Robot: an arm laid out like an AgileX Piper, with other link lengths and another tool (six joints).
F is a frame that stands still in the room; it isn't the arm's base.
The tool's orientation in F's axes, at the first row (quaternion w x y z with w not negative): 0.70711 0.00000 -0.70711 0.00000
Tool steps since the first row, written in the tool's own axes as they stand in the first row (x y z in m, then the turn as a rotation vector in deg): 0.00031 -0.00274 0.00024 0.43 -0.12 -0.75; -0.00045 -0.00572 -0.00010 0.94 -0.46 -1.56; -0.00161 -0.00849 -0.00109 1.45 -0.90 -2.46; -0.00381 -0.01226 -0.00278 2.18 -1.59 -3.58; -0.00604 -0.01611 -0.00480 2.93 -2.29 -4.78
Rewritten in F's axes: -0.00024 -0.00274 0.00031 0.75 -0.12 0.43; 0.00010 -0.00572 -0.00045 1.56 -0.46 0.94; 0.00109 -0.00849 -0.00161 2.46 -0.90 1.45; 0.00278 -0.01226 -0.00381 3.58 -1.59 2.18; 0.00480 -0.01611 -0.00604 4.78 -2.29 2.93
